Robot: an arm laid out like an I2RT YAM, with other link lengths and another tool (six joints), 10 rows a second.
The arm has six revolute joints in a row. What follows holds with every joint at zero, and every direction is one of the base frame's. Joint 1 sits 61.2 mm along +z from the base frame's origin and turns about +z. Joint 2 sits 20.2 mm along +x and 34.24 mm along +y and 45.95 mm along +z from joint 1 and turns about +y. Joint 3 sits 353.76 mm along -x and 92.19 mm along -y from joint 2 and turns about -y. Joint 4 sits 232.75 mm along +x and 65.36 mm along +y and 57 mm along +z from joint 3 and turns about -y. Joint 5 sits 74 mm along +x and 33.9 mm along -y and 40.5 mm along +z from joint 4 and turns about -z. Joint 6 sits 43.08 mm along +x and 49 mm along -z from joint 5 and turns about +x. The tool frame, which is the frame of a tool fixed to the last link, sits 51 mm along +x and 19 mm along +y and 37 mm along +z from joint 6; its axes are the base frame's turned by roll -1.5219, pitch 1.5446 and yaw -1.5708 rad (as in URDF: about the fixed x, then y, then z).
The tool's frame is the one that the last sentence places.
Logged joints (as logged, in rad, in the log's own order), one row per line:
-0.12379 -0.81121 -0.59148 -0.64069 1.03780 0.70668
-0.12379 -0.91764 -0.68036 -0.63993 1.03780 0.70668
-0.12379 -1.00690 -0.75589 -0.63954 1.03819 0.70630
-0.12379 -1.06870 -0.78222 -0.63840 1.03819 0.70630
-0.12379 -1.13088 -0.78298 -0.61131 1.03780 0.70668
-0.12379 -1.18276 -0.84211 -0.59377 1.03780 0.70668
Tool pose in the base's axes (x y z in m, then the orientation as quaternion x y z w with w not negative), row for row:
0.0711 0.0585 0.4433 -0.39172 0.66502 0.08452 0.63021
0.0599 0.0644 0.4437 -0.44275 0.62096 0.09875 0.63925
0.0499 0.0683 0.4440 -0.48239 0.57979 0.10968 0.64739
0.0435 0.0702 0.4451 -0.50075 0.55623 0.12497 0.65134
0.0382 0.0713 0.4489 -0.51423 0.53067 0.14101 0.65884
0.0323 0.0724 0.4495 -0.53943 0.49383 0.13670 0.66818
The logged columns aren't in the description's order. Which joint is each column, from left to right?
Columns, left to right: joint 1, joint 5, joint 6, joint 4, joint 3, joint 2.
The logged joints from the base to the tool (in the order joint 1, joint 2, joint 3, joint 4, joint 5, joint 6), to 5 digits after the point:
-0.12379 0.70668 1.03780 -0.64069 -0.81121 -0.59148
-0.12379 0.70668 1.03780 -0.63993 -0.91764 -0.68036
-0.12379 0.70630 1.03819 -0.63954 -1.00690 -0.75589
-0.12379 0.70630 1.03819 -0.63840 -1.06870 -0.78222
-0.12379 0.70668 1.03780 -0.61131 -1.13088 -0.78298
-0.12379 0.70668 1.03780 -0.59377 -1.18276 -0.84211

